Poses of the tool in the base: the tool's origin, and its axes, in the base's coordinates. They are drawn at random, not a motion.
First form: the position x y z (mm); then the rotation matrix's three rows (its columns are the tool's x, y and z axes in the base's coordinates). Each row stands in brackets.
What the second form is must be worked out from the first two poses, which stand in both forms.
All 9 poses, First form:
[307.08 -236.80 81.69], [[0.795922 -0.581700 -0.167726], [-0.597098 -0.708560 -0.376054], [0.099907 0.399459 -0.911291]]
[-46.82 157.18 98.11], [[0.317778 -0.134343 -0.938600], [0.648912 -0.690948 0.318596], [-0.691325 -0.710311 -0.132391]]
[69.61 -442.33 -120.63], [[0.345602 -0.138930 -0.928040], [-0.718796 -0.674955 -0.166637], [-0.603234 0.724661 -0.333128]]
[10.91 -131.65 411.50], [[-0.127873 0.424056 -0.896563], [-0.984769 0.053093 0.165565], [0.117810 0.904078 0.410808]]
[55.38 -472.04 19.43], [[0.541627 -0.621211 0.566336], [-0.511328 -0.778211 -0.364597], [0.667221 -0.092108 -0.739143]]
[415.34 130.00 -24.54], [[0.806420 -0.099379 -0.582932], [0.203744 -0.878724 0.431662], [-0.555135 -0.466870 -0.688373]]
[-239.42 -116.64 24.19], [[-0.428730 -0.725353 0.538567], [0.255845 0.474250 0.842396], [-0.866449 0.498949 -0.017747]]
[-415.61 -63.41 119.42], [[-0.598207 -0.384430 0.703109], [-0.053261 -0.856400 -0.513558], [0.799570 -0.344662 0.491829]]
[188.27 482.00 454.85], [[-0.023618 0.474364 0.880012], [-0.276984 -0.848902 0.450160], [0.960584 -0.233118 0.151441]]
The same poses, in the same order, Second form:
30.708 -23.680 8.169 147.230 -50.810 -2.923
-4.682 15.718 9.811 -108.500 -26.076 82.596
6.961 -44.233 -12.063 117.223 -42.718 -76.264
1.091 -13.165 41.150 42.821 -58.817 -81.688
5.538 -47.204 1.943 150.051 -55.554 60.509
41.534 13.000 -2.454 -143.663 -4.444 48.465
-23.942 -11.664 2.419 -23.401 95.731 66.854
-41.561 -6.341 11.942 74.288 -42.428 145.664
18.827 48.200 45.485 -100.186 -11.814 -110.167

